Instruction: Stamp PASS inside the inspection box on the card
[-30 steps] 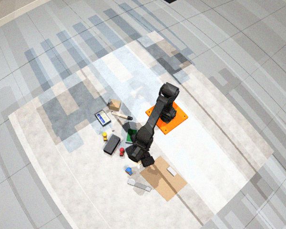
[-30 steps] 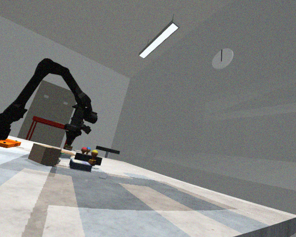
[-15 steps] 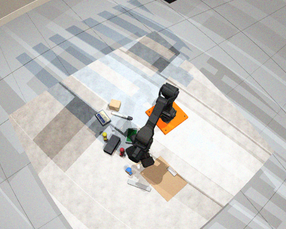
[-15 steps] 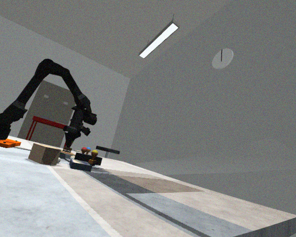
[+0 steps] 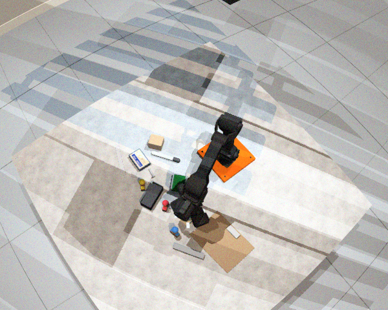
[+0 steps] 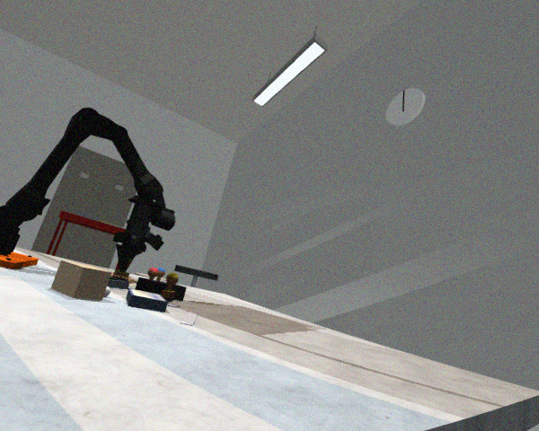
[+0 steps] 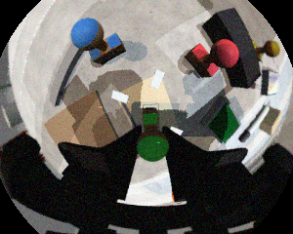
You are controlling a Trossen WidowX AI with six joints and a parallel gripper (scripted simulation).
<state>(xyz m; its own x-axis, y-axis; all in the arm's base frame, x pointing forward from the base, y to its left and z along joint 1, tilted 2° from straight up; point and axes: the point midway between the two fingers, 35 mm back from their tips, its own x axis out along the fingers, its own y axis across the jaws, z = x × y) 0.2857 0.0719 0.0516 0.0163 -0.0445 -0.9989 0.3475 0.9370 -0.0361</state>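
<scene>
Right now my gripper tip is 10 mm short of the cream card and 30 mm above it. From my gripper tip the other things lie so: blue stamp 110 mm ahead, 20 mm to the left, 10 mm below; then red stamp 60 mm ahead, 90 mm to the right, 10 mm below; then green-knobbed stamp right at my gripper tip.
</scene>
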